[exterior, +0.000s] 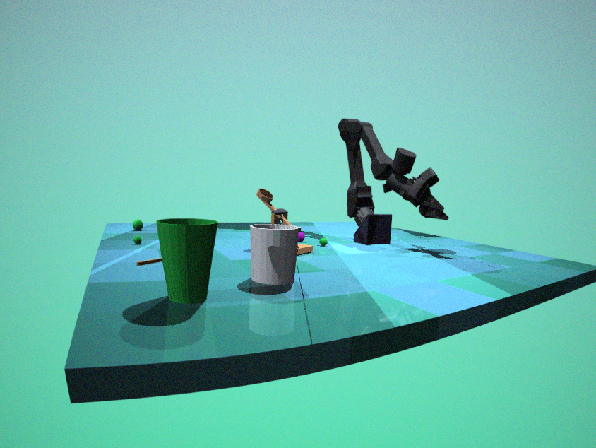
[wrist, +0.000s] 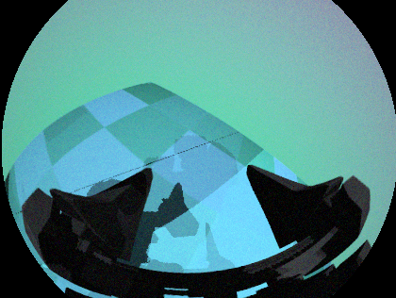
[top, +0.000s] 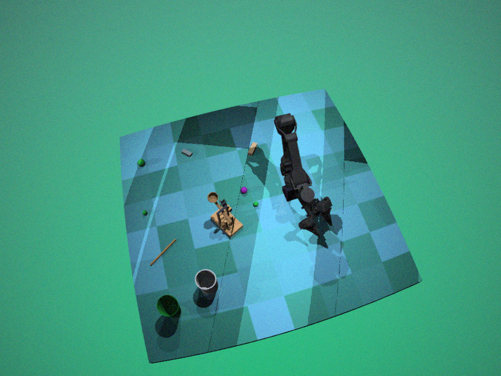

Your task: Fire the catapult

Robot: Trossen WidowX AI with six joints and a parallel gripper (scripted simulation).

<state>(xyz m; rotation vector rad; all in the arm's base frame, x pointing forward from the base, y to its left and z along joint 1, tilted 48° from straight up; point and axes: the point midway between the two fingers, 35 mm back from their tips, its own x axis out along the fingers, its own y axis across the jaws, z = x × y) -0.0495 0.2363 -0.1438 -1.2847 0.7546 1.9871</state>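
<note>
The wooden catapult lies 41 cm ahead of my gripper tip, 25 cm to the right of it and 5 cm below it. The rest, counted from my gripper tip: white mug: 54 cm ahead, 9 cm below, 8 cm to the left; then purple ball: 35 cm to the right, 29 cm ahead, 11 cm below; then tan block: 59 cm to the right, 19 cm ahead, 11 cm below.
</note>
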